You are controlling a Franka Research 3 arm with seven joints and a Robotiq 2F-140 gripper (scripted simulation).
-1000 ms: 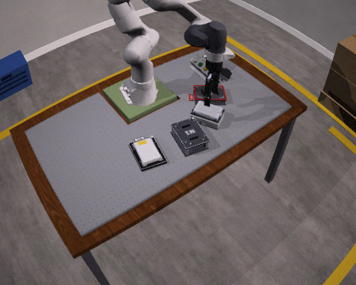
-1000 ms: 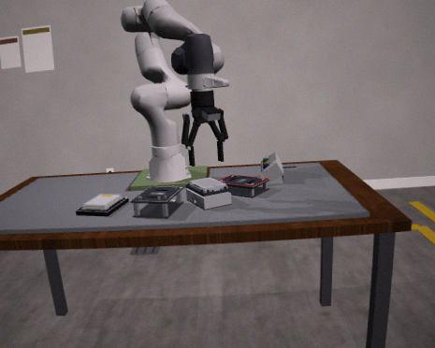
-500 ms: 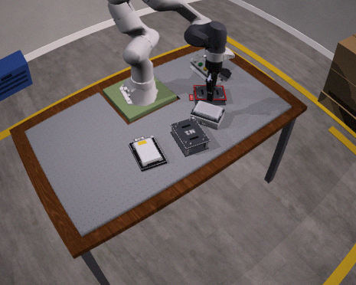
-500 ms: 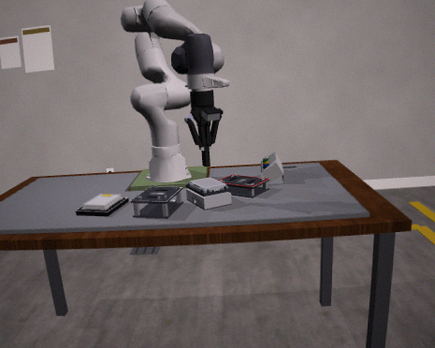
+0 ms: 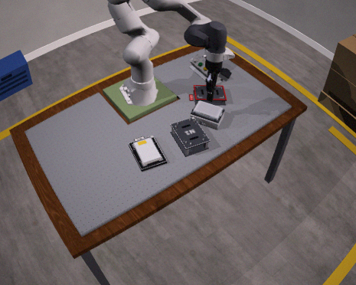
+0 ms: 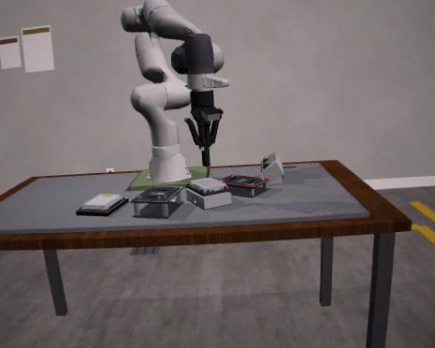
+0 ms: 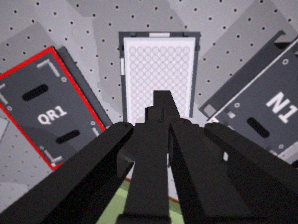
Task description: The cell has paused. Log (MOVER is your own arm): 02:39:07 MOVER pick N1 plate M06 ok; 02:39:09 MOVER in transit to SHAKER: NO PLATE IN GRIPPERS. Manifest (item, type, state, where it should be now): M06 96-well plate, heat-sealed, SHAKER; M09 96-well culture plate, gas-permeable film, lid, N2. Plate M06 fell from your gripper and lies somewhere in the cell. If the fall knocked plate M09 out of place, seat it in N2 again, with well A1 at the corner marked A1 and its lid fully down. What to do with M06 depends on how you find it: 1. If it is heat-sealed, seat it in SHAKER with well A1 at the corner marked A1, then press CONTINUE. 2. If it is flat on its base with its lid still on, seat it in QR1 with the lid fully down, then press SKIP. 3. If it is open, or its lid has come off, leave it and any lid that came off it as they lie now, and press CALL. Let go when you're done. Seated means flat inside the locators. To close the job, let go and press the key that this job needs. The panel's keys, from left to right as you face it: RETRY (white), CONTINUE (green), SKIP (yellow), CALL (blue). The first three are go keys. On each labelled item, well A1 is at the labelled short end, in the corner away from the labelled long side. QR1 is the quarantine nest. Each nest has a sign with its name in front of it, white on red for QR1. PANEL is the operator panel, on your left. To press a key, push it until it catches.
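My hand is 320 mm past the green continue key, 220 mm to the right of it and 90 mm above it. Round my hand: blue call key (220 mm to the left, 220 mm behind, 90 mm below); then heat-sealed plate (100 mm below); then dark nest N1 (160 mm to the right, 110 mm below, 60 mm ahead).
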